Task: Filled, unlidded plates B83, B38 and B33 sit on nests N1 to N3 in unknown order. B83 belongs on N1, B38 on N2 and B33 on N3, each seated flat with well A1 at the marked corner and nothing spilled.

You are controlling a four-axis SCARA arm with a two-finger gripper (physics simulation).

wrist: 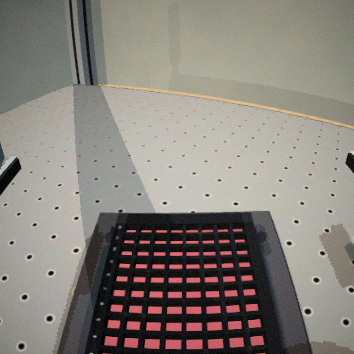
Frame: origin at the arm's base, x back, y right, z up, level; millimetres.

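Seen in the pictures: gripper, between the fingertips: (181,138).
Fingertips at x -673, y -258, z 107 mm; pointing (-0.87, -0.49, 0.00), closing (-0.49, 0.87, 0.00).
Offsets run from my fingertips to a thing's top centre. "*": to the spot under its first point. Level surfaces: height alone.
A black well plate @[dz -68, dx +21, dy +11 mm] (186,286) with pink-red liquid in its wells sits below my gripper in the lower middle of the wrist view. It rests in a dark nest @[* dz -83, dx -12, dy +55 mm] (285,295) whose sides show left and right of it. A column of small marks runs along the plate's left edge; they are too small to read, so I cannot tell which plate or nest this is. The near end of the plate is cut off by the frame. My gripper (181,138) is open wide and empty, its fingertips at the far left and right edges of the view, above the plate and apart from it.
A pale perforated deck @[dz -94 mm] (225,160) surrounds the nest and runs back to a beige wall (240,45) with an orange strip along its foot. A dark vertical post (86,45) stands at the back left. A brownish patch with a darker part shows on the deck at the right.
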